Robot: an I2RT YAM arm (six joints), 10 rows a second.
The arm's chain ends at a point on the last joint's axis. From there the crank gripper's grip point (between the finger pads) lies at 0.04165 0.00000 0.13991 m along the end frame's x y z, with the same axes.
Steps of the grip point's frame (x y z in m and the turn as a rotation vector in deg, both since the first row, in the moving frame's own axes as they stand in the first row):
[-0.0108 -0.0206 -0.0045 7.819 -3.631 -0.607]
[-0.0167 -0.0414 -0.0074 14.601 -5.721 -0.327]
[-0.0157 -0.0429 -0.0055 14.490 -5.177 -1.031]
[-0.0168 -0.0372 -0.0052 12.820 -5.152 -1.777]
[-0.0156 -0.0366 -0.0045 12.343 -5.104 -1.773]
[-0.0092 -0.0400 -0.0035 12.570 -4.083 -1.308]
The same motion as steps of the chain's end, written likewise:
[-0.0018 -0.0010 -0.0055 7.819 -3.631 -0.607]
[-0.0026 -0.0055 -0.0063 14.601 -5.721 -0.327]
[-0.0027 -0.0068 -0.0041 14.490 -5.177 -1.031]
[-0.0037 -0.0047 -0.0047 12.820 -5.152 -1.777]
[-0.0026 -0.0053 -0.0043 12.343 -5.104 -1.773]
[0.0011 -0.0084 -0.0026 12.570 -4.083 -1.308]

